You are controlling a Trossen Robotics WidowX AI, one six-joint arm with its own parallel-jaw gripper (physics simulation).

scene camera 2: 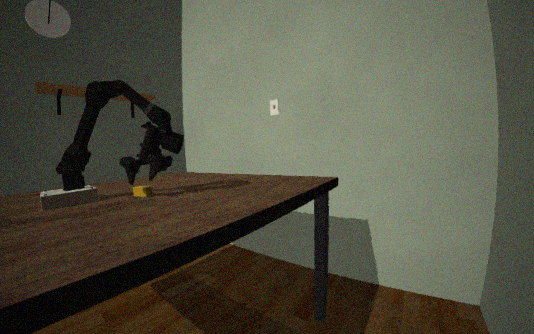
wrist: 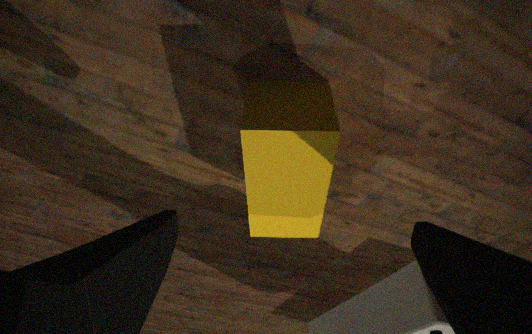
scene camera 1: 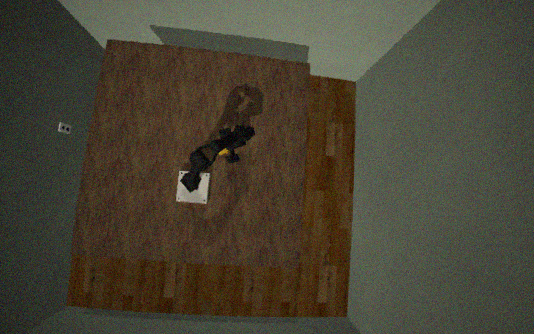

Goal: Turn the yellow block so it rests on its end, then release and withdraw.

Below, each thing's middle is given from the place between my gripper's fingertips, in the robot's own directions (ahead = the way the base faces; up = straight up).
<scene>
I see the yellow block (wrist: 289,131) 3 cm below my hand.
</scene>
